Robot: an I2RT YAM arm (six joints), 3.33 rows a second.
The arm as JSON. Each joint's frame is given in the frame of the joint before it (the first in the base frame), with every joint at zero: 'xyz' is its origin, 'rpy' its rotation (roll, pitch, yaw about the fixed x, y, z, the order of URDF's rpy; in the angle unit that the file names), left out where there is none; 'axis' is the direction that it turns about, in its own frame. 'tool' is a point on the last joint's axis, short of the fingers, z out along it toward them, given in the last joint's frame.
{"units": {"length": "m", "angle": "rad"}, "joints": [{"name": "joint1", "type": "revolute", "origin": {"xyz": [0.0, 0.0, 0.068], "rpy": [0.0, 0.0, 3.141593]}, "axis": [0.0, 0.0, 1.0]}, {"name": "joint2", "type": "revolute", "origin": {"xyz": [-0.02, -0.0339, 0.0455], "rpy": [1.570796, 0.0, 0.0]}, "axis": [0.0, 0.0, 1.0]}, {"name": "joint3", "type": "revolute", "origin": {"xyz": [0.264, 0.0, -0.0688], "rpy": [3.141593, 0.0, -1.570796]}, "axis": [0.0, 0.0, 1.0]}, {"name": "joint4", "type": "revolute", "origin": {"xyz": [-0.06, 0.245, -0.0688], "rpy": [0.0, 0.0, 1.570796]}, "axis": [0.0, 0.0, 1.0]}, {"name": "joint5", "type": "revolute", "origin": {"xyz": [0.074, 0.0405, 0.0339], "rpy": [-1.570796, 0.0, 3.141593]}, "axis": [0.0, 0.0, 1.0]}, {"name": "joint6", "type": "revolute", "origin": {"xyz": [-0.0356, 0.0, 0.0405], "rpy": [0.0, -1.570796, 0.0]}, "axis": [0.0, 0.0, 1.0]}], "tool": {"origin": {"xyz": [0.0, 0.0, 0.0]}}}
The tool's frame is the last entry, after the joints.
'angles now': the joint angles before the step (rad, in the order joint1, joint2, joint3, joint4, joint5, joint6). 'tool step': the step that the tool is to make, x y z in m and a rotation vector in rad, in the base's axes. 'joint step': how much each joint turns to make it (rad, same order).
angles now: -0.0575 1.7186 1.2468 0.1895 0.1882 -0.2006
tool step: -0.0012 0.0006 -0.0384 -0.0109 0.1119 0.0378
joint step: -0.0014 0.0382 -0.0683 0.0004 -0.0313 -0.0297
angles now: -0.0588 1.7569 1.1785 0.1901 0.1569 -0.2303
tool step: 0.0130 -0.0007 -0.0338 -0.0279 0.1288 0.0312
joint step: -0.0010 0.0970 0.0288 -0.0518 -0.0136 -0.0464
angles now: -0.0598 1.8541 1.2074 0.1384 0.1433 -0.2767
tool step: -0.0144 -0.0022 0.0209 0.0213 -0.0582 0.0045
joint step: -0.0096 -0.0830 -0.0384 0.0101 -0.0241 0.0158
